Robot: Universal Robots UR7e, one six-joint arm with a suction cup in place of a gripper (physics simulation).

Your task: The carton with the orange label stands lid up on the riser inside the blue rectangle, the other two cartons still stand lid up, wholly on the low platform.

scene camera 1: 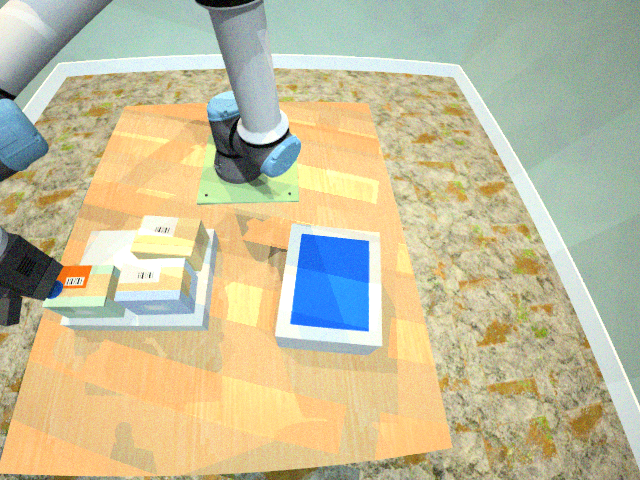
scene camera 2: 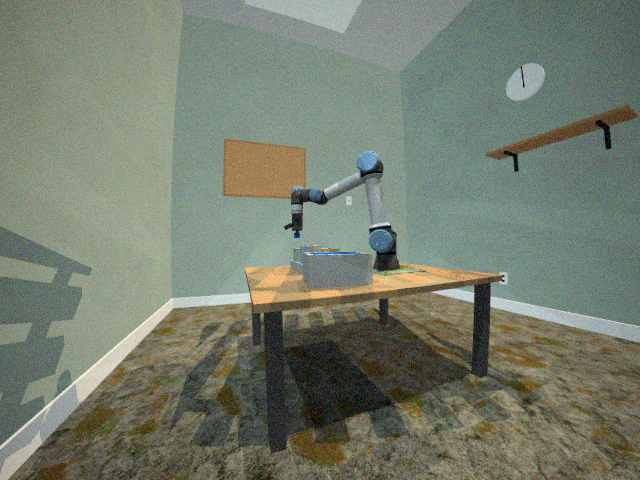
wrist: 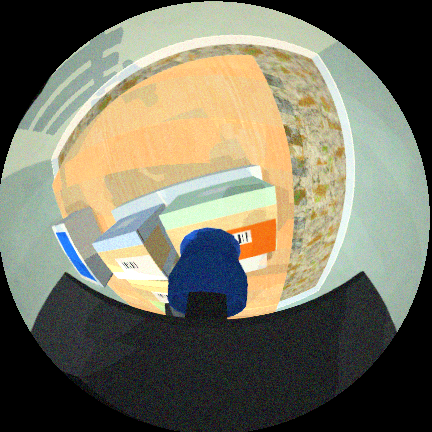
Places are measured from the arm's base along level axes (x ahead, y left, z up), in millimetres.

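Pixels of known places: hand, its tool point: [scene camera 1: 53, 289] [scene camera 2: 297, 237] [wrist: 209, 253]; arm's base, origin of its link: [scene camera 1: 240, 165] [scene camera 2: 386, 268].
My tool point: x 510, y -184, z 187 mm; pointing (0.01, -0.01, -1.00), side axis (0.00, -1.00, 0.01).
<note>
Ahead of a thing's pixels: the offset from my tool point to its middle. Level surfaces: height alone.
The carton with the orange label {dy -12, dx -32, dz -106 mm} [scene camera 1: 100, 287] [wrist: 200, 215] has pale green sides and stands label up at the left end of the low platform [scene camera 1: 205, 291] [wrist: 235, 175]. A carton with pale blue sides {dy +142, dx -67, dz -98 mm} [scene camera 1: 155, 304] [wrist: 120, 244] stands beside it, and a yellow-sided carton {dy +126, dx -176, dz -106 mm} [scene camera 1: 168, 249] stands behind; both have white labels on top. The grey-white riser {dy +494, dx -134, dz -134 mm} [scene camera 1: 330, 339] [scene camera 2: 336, 271] [wrist: 85, 227] bears the blue rectangle {dy +494, dx -134, dz -74 mm} [scene camera 1: 333, 281] [wrist: 74, 254] on its top, with no carton on it. My blue suction cup [scene camera 1: 53, 289] [scene camera 2: 296, 234] [wrist: 210, 242] is open and empty, above the orange-labelled carton with a gap in scene camera 2.
The wooden table {dz -195 mm} [scene camera 1: 289, 403] [scene camera 2: 413, 286] [wrist: 190, 140] carries the platform and the riser, with a gap between them. The arm's base stands on a green plate [scene camera 1: 248, 195] behind them. A wall shelf [scene camera 2: 563, 133] and a cork board [scene camera 2: 263, 169] hang in the room.
</note>
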